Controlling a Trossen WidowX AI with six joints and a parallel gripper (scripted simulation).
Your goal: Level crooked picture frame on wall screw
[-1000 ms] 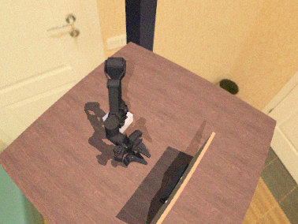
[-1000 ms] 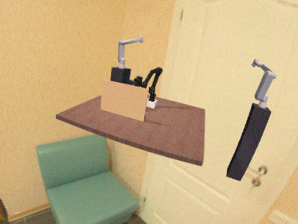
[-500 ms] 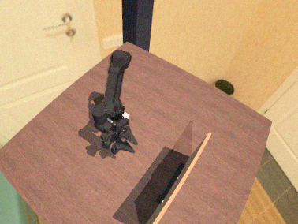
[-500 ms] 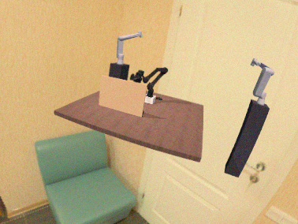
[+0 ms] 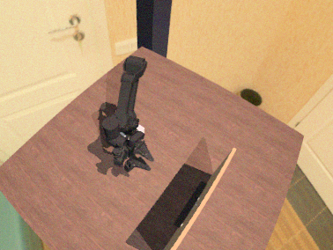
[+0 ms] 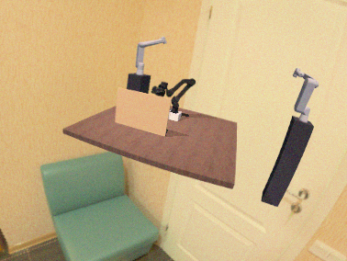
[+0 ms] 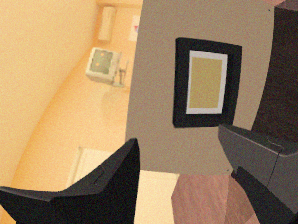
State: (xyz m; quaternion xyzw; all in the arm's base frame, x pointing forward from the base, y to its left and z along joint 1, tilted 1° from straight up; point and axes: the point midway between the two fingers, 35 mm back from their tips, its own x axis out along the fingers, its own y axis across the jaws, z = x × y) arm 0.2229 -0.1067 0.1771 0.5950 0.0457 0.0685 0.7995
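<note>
Now: gripper tip 20 cm short of the picture frame, 9 cm above it and 2 cm to the right of it. The rest, counted from my gripper tip: wall panel (21 cm ahead, 10 cm below, 2 cm to the left).
</note>
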